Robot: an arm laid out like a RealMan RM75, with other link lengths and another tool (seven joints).
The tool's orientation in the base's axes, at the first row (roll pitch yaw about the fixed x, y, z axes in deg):
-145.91, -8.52, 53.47
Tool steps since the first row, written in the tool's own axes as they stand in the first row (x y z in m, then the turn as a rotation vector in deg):
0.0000, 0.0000, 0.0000, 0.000, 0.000, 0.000
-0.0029, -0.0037, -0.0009, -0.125, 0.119, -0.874
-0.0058, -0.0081, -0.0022, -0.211, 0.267, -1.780
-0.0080, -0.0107, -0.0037, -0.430, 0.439, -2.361
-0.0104, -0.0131, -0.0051, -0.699, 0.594, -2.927
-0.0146, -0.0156, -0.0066, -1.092, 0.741, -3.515
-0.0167, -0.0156, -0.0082, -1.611, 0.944, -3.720
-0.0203, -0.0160, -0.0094, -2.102, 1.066, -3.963
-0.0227, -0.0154, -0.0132, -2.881, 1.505, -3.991
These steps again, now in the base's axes. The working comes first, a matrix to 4 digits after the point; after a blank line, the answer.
The tool's axes in the first row as the columns of a matrix, in the base's axes (used below as rounded here):
0.5887, 0.7149, -0.3773
0.7947, -0.4262, 0.4322
0.1482, -0.5543, -0.8190

0.0000, 0.0000, 0.0000, 0.000, 0.000, 0.000
-0.0040, -0.0011, 0.0024, 0.341, -0.528, 0.631
-0.0084, -0.0021, 0.0054, 0.738, -1.051, 1.279
-0.0110, -0.0034, 0.0078, 0.952, -1.549, 1.627
-0.0136, -0.0049, 0.0099, 1.118, -2.074, 1.964
-0.0173, -0.0078, 0.0119, 1.213, -2.703, 2.306
-0.0179, -0.0102, 0.0129, 1.130, -3.290, 2.285
-0.0198, -0.0134, 0.0136, 1.020, -3.838, 2.343
-0.0194, -0.0172, 0.0160, 0.886, -4.656, 2.007

